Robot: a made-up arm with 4 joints.
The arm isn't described. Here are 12 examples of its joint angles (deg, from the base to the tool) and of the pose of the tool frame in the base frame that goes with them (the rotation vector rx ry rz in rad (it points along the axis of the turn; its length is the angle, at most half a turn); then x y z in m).
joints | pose
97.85 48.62 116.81 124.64 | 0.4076 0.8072 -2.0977 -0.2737 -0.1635 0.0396
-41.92 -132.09 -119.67 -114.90 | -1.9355 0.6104 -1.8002 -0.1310 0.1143 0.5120
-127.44 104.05 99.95 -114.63 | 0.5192 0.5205 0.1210 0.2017 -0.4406 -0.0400
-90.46 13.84 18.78 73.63 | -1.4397 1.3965 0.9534 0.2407 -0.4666 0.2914
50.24 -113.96 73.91 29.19 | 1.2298 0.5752 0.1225 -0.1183 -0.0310 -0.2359
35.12 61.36 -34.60 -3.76 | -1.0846 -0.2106 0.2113 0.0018 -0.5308 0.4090
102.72 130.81 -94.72 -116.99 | 0.5585 -0.2983 -0.6627 -0.1712 -0.3995 -0.1675
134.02 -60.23 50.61 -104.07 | -2.1147 0.5206 -1.9808 0.1024 0.0796 0.3622
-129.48 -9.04 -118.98 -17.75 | 2.3741 1.3622 0.7469 -0.2367 -0.0383 0.2795
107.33 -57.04 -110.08 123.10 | 0.4715 2.2329 0.6453 -0.0598 -0.3671 -0.0029
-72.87 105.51 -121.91 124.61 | -0.4734 0.7146 -2.8570 -0.0360 0.0073 0.3725
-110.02 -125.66 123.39 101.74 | -0.8782 -2.1364 -0.3105 -0.0894 -0.2842 0.4583
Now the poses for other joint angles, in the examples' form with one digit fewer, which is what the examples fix.
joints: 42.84 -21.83 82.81 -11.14
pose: 0.980 -0.459 -1.196 -0.083 -0.283 -0.281
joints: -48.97 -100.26 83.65 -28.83
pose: 1.127 1.415 -2.242 -0.288 0.171 0.366
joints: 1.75 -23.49 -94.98 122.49
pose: -1.291 -1.777 0.519 -0.151 -0.279 0.390
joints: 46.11 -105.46 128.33 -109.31
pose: -2.133 -0.067 1.930 0.073 0.194 0.079
